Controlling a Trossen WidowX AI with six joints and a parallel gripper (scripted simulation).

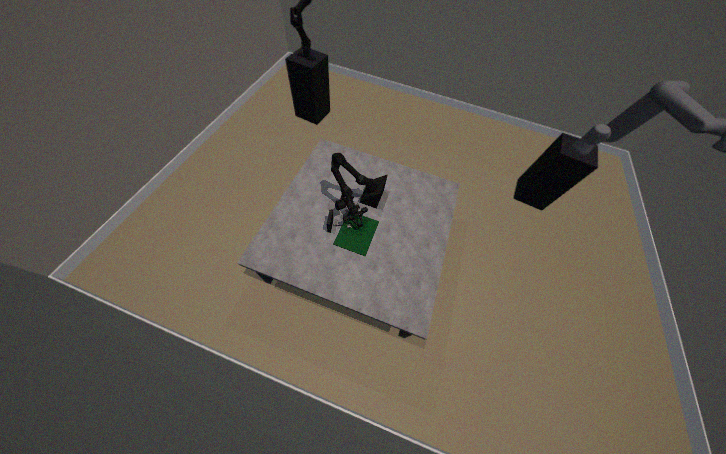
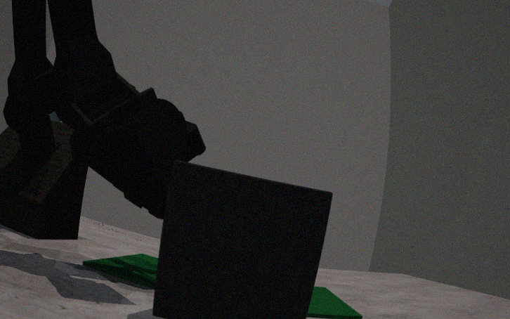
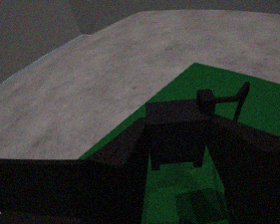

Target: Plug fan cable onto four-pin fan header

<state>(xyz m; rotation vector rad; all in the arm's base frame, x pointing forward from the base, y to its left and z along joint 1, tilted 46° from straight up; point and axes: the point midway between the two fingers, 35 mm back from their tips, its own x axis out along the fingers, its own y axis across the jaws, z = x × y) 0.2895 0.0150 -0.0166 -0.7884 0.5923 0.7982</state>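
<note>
Now: the green board 30 mm ahead of my gripper tip, 10 mm to the right of it and 90 mm below it. Also, from my gripper tip: fan header (10 mm ahead, 80 mm to the right, 80 mm below); fan (60 mm ahead, 200 mm to the right, 20 mm below); dark fan plug (10 mm below).
</note>
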